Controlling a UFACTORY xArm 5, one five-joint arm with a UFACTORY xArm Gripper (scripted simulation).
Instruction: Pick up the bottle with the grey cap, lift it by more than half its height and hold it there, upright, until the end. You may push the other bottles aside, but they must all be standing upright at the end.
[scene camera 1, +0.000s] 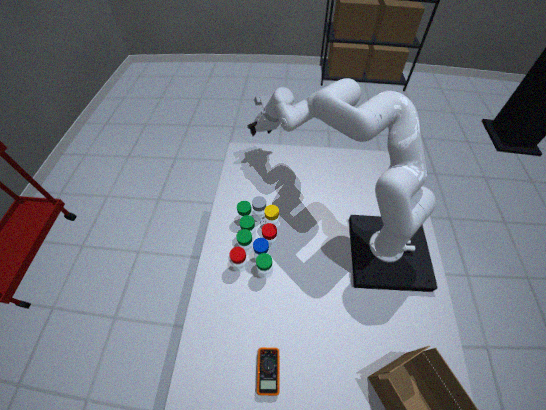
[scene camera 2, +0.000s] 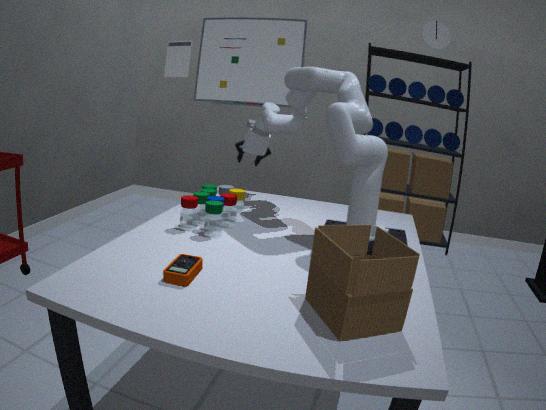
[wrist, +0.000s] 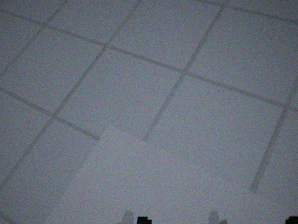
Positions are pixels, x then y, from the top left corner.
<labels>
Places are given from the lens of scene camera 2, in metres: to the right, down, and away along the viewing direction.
cardboard box (scene camera 2: 382, 295): 0.21, 0.17, 0.80
</labels>
